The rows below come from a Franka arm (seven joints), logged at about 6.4 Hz.
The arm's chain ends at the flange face. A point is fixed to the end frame.
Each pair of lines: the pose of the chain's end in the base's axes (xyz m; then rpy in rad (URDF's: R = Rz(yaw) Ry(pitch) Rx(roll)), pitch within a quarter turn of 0, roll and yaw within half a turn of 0), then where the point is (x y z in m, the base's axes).
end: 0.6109 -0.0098 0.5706 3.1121 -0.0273 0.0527
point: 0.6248 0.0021 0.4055
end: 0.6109 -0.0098 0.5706 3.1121 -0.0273 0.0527
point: 0.6248 0.0021 0.4055
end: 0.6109 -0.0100 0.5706 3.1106 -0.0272 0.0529
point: 0.6248 0.0016 0.4055
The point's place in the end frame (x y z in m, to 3 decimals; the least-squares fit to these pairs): 0.010 -0.016 0.165
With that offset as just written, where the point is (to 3 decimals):
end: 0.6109 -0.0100 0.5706 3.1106 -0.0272 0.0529
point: 0.625 0.002 0.406
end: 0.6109 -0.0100 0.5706 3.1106 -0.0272 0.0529
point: 0.625 0.002 0.406
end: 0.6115 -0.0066 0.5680 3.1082 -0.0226 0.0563
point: 0.625 0.005 0.403
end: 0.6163 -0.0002 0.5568 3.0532 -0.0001 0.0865
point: 0.626 0.002 0.391
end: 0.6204 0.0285 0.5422 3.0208 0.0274 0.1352
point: 0.626 0.025 0.376
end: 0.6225 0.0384 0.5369 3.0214 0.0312 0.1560
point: 0.628 0.035 0.371
